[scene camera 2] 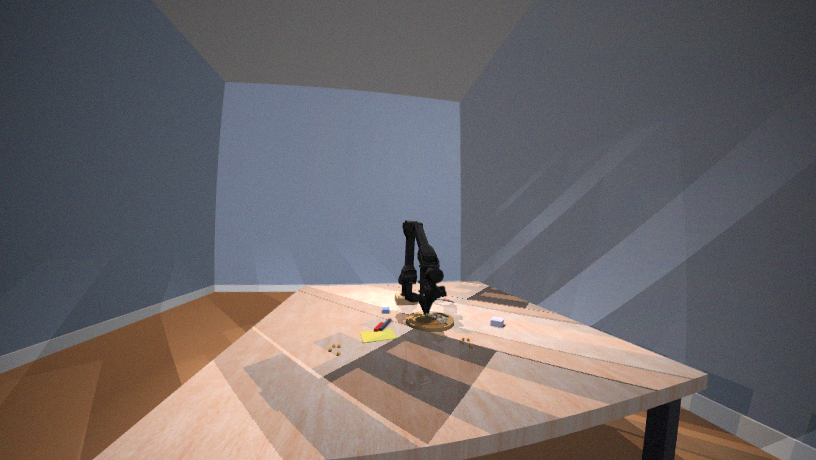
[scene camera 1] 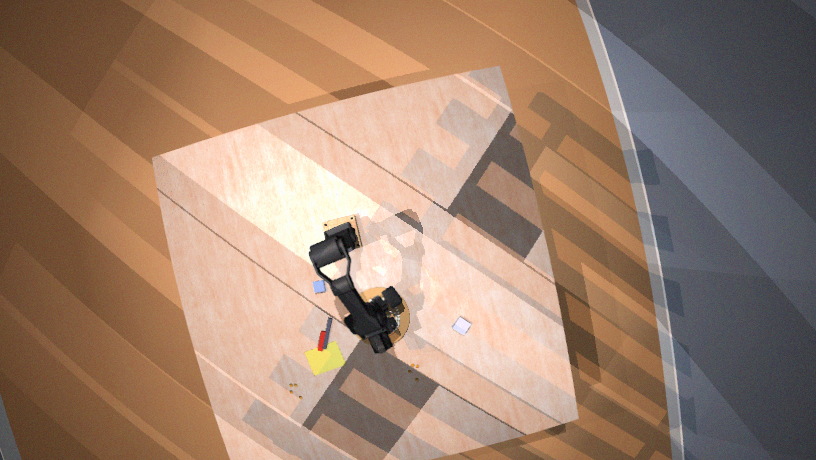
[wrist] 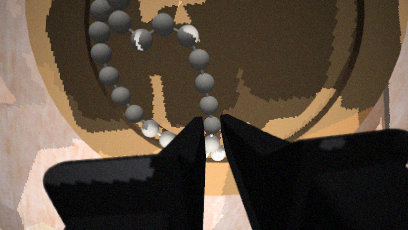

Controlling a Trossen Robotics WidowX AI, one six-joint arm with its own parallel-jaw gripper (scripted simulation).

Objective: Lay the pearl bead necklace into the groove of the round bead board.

Note:
I see my gripper [scene camera 1: 375, 305] and a yellow note [scene camera 1: 330, 358].
My gripper is seen too in scene camera 2 [scene camera 2: 426, 314] and in the wrist view [wrist: 211, 123]. The wrist view does not show the yellow note: it is out of frame.

